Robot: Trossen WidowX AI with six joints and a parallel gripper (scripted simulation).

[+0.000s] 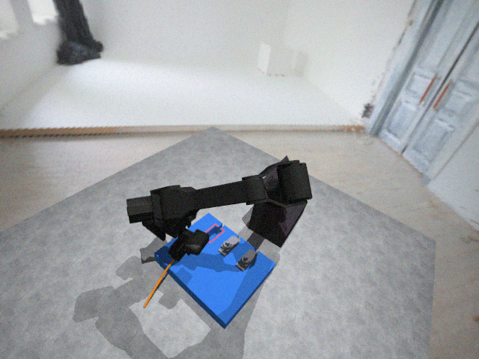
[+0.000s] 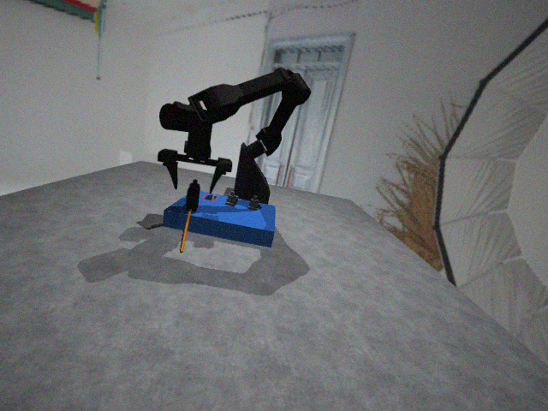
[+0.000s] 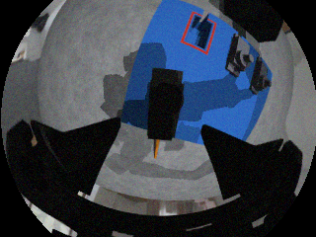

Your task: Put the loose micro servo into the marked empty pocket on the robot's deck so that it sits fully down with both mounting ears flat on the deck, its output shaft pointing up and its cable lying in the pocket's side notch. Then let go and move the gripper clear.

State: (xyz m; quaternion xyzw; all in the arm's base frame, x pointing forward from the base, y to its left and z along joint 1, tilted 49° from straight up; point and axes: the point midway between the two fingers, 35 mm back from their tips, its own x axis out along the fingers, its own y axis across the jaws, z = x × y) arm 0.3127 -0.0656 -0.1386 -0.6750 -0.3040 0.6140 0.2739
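Now: the blue deck 90 mm to the left of my gripper tip, 80 mm below it and 20 mm behind it.
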